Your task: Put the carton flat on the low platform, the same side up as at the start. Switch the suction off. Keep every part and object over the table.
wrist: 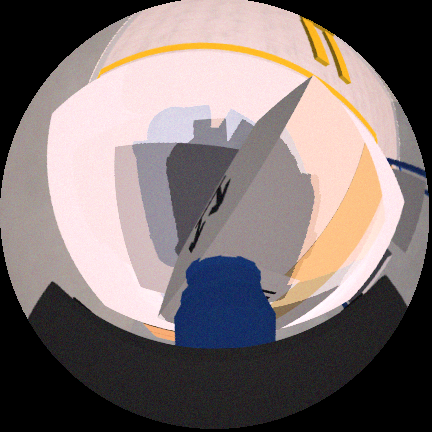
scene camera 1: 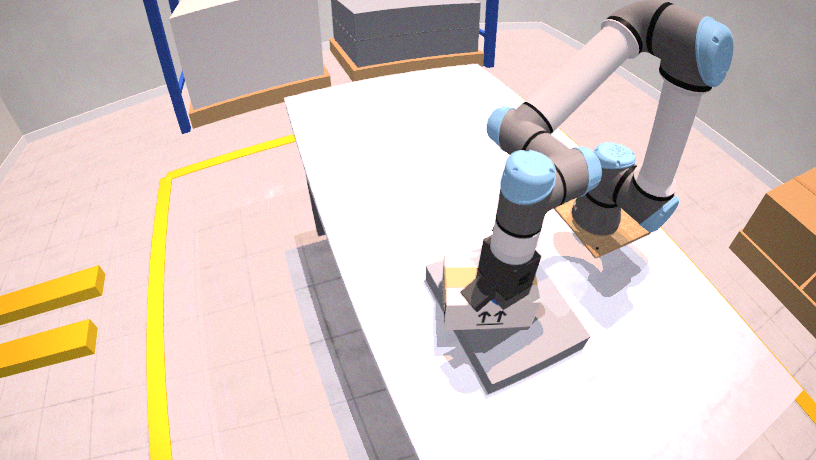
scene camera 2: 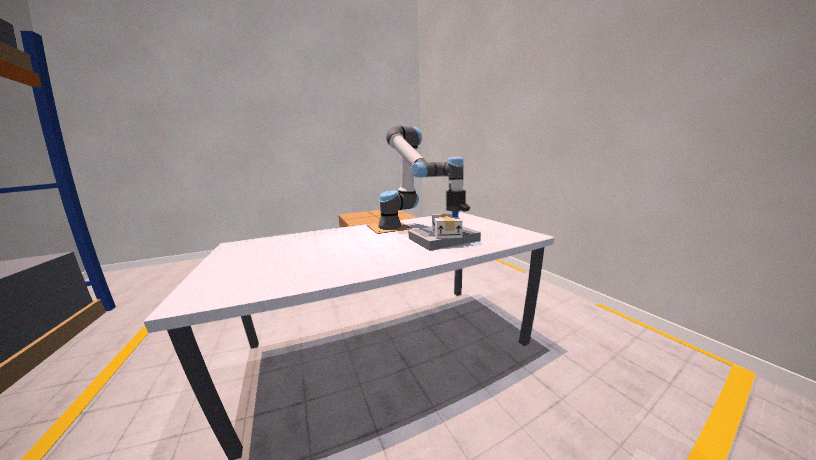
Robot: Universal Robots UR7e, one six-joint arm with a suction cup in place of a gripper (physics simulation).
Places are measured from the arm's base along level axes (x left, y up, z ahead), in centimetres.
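Pixels of known places: hand, tool point: [wrist: 216,259]; arm's base, link origin: [scene camera 1: 596,216] [scene camera 2: 389,226].
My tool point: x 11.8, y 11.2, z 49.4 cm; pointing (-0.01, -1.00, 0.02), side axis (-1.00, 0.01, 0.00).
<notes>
Ahead of a thing's pixels: the offset from my tool point to its top centre. Level surfaces: height alone.
The white carton @(dx -4.9, dy +1.6, dz -2.2 cm) [scene camera 1: 517,316] [scene camera 2: 448,229] [wrist: 260,215], with tan tape and black arrows pointing up on its sides, is upright over the low grey platform @(dx -2.6, dy -7.4, dz -6.4 cm) [scene camera 1: 537,357] [scene camera 2: 432,243] [wrist: 126,200]. It looks roughly level. In scene camera 1 its near left corner shows past the platform's left edge. Whether its underside touches the platform or a small gap is left, I cannot tell. My gripper [scene camera 1: 494,301] [scene camera 2: 455,214] [wrist: 222,300], a blue suction cup, is on the carton's top face, off its middle, and holds it. The black tool body hides part of the top in scene camera 1.
The white table @(dy -12.2 cm) [scene camera 1: 371,171] [scene camera 2: 274,262] carries the arm's wooden base plate [scene camera 1: 597,248], behind the platform. Brown boxes [scene camera 1: 791,228] stand beyond the table. A blue rack post [scene camera 1: 171,74] [scene camera 2: 62,160] and yellow bars [scene camera 1: 51,291] are off the table.
</notes>
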